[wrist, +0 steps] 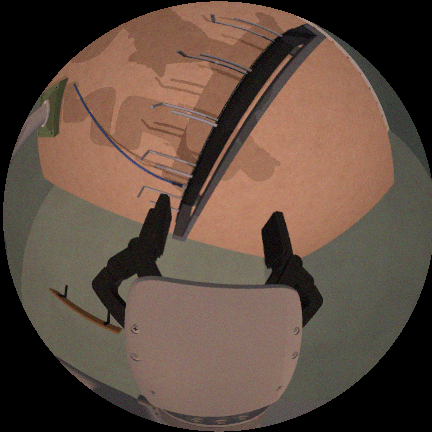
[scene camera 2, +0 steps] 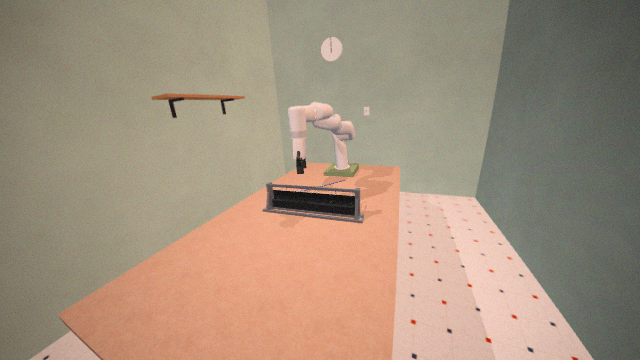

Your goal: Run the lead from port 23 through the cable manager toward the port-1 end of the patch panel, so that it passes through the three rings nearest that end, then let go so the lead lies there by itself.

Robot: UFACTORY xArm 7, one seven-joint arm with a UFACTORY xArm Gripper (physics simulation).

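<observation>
The black patch panel point(scene camera 2: 315, 205) point(wrist: 235, 107) stands in a grey frame point(scene camera 2: 357, 202) on the table. Several thin metal cable-manager rings stick out from its robot-facing side, among them one ring point(wrist: 161, 104) near mid-panel. The blue lead point(scene camera 2: 334, 183) point(wrist: 107, 137) has one end at the panel, between the two rings nearest the gripper in the wrist view. It curves away toward the robot base, its other end free. My gripper point(scene camera 2: 300, 171) point(wrist: 220, 213) is open, above and apart from the lead, near the panel's left end in the scene view. Port numbers are not readable.
The green base plate point(scene camera 2: 341, 170) point(wrist: 60, 107) carries the arm behind the panel. A wooden shelf point(scene camera 2: 198, 96) point(wrist: 85, 312) is on the left wall. The table point(scene camera 2: 300, 280) reaches forward from the panel, with its right edge beside the tiled floor point(scene camera 2: 450, 280).
</observation>
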